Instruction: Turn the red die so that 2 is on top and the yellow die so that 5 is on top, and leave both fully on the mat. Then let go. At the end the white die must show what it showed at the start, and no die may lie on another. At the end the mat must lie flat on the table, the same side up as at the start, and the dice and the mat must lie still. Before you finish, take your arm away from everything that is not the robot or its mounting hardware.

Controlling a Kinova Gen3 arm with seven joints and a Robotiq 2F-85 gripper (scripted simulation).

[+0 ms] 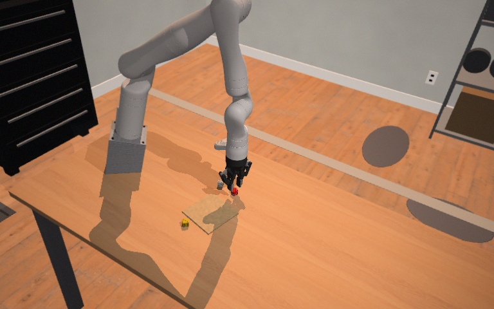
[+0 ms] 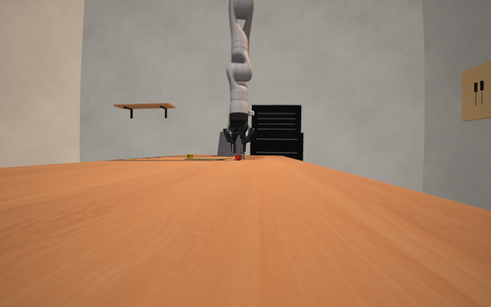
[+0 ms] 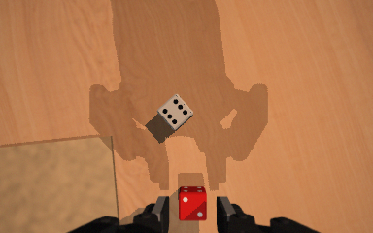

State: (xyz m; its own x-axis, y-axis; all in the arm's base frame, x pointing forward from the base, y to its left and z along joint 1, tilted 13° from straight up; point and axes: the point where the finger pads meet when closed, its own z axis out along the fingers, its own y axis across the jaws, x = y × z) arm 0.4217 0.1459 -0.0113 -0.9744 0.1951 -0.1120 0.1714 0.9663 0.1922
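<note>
My gripper is now 40 mm above the red die. Round my hand: white die: 70 mm behind, 40 mm below; then yellow die: 230 mm to the right, 40 mm below, 20 mm behind; then tan mat: 130 mm to the right, 40 mm below.
</note>
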